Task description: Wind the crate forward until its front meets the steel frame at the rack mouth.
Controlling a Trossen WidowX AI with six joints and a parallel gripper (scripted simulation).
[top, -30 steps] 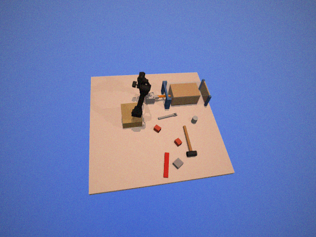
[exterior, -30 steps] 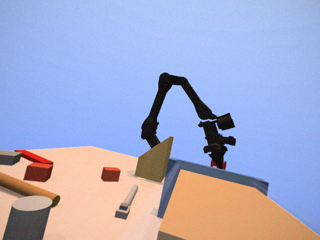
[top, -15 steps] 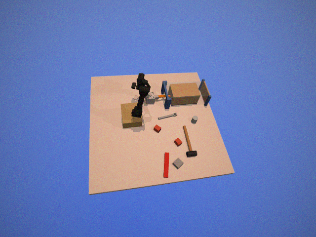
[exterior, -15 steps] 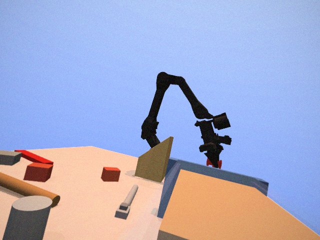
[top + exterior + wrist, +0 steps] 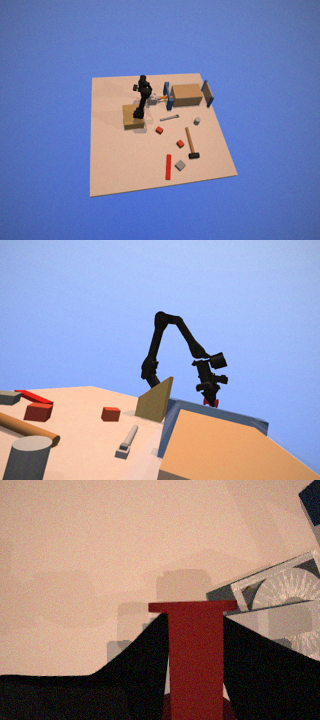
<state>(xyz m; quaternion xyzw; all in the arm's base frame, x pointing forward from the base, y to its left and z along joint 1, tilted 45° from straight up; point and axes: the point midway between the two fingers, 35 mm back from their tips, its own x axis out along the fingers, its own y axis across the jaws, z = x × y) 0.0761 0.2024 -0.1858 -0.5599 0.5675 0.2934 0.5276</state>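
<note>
Now: the winch handle 3 cm below my gripper tip, 3 cm ahead of it and 2 cm to the right of it. Round my gripper tip: grey winch: 10 cm below, 8 cm ahead, 4 cm to the right; blue steel frame: 25 cm ahead, 3 cm to the right, 3 cm below; red knob: 2 cm to the right, 1 cm behind.
</note>
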